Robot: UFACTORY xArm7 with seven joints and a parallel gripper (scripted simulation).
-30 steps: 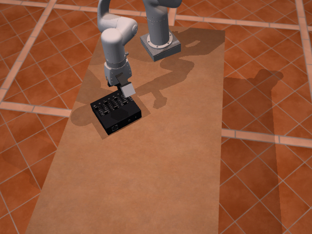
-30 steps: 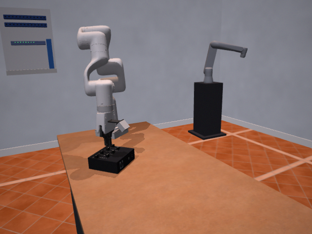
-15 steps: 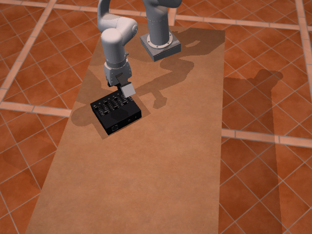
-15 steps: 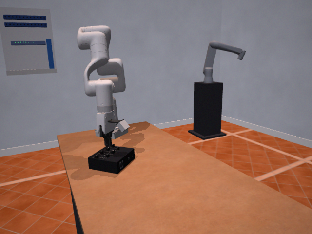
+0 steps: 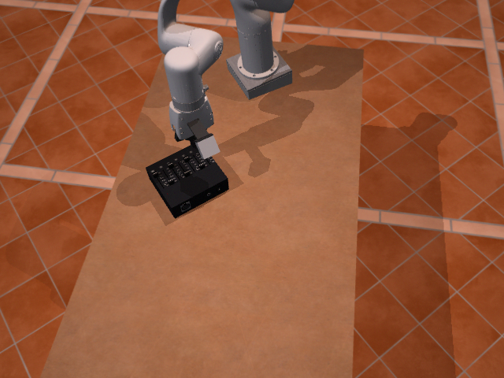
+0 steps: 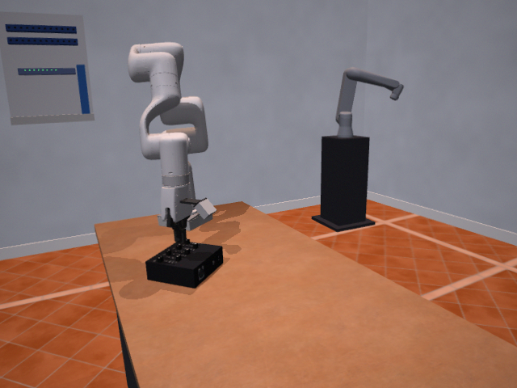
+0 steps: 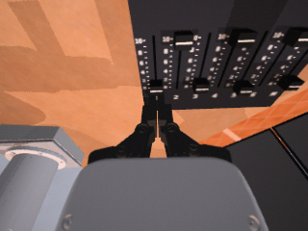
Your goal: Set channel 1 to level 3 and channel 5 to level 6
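Right now the channel 2 fader cap is 6 cm ahead of my hand, 3 cm to the left of it and 1 cm below it. Also, from my hand: channel 1 fader cap 2 cm ahead, 2 cm to the left, 1 cm below.
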